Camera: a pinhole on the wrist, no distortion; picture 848 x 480 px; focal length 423.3 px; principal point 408.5 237.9 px. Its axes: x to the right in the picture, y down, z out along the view. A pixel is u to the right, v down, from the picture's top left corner.
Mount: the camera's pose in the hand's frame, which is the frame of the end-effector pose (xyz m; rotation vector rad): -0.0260 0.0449 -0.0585 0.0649 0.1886 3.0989
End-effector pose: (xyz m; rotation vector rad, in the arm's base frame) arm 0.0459 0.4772 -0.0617 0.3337 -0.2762 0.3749
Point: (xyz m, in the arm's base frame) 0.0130 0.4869 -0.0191
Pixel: 366.5 339.3
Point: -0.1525 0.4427 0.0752
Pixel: 642.3 224.4
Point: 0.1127 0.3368 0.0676
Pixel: outside the picture
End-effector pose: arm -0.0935 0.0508 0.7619 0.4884 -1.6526 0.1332
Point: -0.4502 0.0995 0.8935
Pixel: 244.2 96.2
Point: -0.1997 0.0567 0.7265
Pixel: 432.6 304.3
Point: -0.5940 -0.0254 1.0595
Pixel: 137.8 167.1
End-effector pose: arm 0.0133 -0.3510 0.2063 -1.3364 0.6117 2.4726
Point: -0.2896 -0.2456 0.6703
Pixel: 578.2 219.0
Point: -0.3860 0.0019 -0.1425
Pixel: outside the picture
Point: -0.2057 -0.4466 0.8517
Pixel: 773.7 60.7
